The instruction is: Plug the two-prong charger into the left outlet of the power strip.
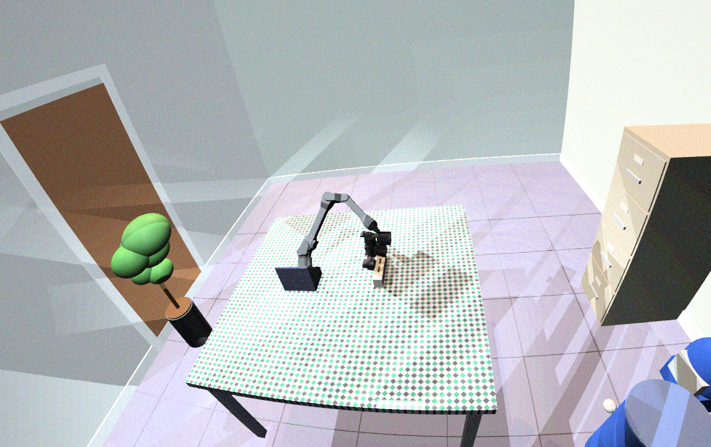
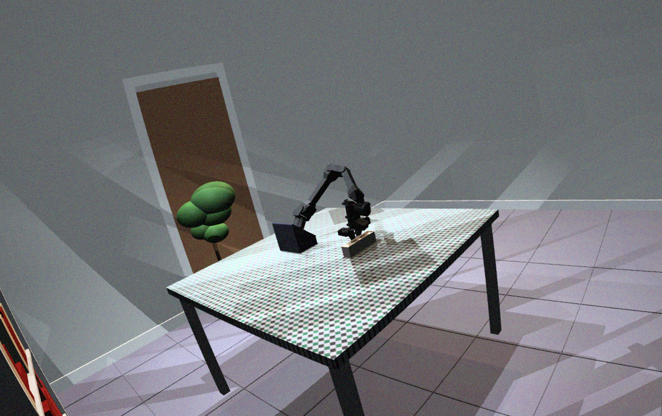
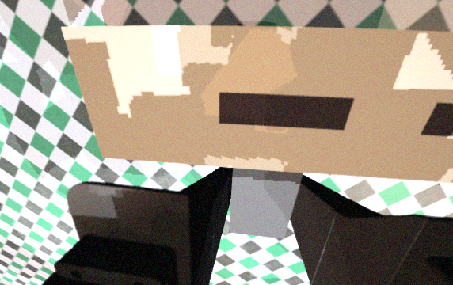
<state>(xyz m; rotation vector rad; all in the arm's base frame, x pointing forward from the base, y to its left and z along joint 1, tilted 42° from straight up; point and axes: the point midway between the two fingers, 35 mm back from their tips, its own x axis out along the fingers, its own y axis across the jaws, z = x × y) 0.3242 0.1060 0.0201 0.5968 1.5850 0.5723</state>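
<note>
Now: the two-prong charger 2 cm ahead of my gripper tip and 1 cm above it.
</note>
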